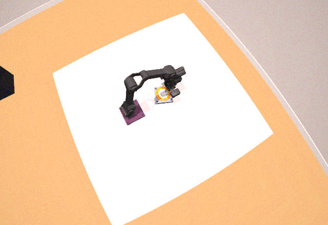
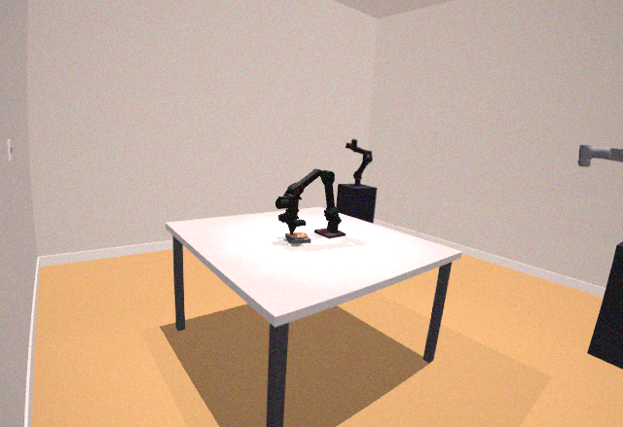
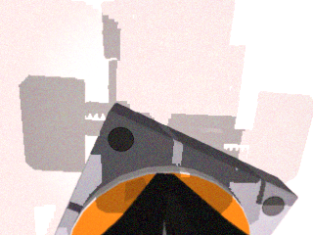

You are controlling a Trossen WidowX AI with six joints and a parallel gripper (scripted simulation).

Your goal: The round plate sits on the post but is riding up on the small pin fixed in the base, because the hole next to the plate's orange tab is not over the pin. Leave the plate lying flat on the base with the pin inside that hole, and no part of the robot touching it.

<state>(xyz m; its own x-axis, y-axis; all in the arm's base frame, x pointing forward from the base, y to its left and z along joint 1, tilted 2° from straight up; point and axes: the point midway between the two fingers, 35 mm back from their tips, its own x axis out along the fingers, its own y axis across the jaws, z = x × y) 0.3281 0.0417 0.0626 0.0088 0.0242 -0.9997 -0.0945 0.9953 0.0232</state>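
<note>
The grey square base is 5 cm behind my gripper tip, 1 cm to the right of it and 2 cm below it.
</note>
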